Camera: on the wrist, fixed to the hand. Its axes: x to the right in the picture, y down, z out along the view.
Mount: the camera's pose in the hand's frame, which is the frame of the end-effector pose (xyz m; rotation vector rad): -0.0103 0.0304 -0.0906 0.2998 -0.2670 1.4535
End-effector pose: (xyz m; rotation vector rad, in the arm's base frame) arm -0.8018 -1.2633 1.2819 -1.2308 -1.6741 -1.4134
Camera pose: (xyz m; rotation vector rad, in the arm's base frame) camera -0.7796 -1.3537 1.3060 -1.8355 -0.6228 -0.1018
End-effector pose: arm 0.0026 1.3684 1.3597 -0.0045 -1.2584 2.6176
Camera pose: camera 0.0157 1.4176 1.2782 0.3787 0.4844 -1.8632
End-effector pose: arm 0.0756 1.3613 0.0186 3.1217 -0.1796 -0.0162
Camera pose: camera 0.0629 1.3336 0.1097 -2.0008 2.0355 0.3250
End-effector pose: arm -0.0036 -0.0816 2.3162 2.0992 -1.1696 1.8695
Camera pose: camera -0.0942 -0.0494 2.3169 -0.7942 1.5811 -1.0785
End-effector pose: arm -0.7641 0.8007 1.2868 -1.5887 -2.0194 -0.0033
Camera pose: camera -0.6971 0.7700 1.3485 -2.4981 -0.5396 1.0080
